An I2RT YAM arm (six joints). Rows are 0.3 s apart.
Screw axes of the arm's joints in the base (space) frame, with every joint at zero. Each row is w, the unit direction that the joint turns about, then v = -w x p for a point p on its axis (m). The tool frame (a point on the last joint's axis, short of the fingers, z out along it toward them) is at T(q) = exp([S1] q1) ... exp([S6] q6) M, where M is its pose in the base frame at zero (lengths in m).
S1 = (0, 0, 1, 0.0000, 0.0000, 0.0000)
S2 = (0, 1, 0, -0.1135, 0.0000, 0.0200)
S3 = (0, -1, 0, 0.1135, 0.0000, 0.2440)
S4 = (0, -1, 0, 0.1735, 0.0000, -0.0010)
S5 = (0, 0, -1, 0.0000, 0.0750, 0.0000)
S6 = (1, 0, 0, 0.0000, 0.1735, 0.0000)
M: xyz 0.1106 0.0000 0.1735 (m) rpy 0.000 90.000 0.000 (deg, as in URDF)
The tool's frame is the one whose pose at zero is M.
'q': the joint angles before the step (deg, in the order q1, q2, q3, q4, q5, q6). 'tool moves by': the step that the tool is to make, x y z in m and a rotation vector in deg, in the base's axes. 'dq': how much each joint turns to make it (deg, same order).
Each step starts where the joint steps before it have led.
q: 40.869, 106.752, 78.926, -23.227, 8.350, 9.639
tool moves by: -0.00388, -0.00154, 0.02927, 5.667, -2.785, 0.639
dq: -0.003, -3.579, 0.589, 1.500, -2.264, 1.171
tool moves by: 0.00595, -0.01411, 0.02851, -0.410, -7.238, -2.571
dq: -1.732, -3.078, 0.908, 1.736, 3.977, -3.120
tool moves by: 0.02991, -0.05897, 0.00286, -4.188, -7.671, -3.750
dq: -9.454, -2.896, -4.688, 7.490, 0.117, -9.796
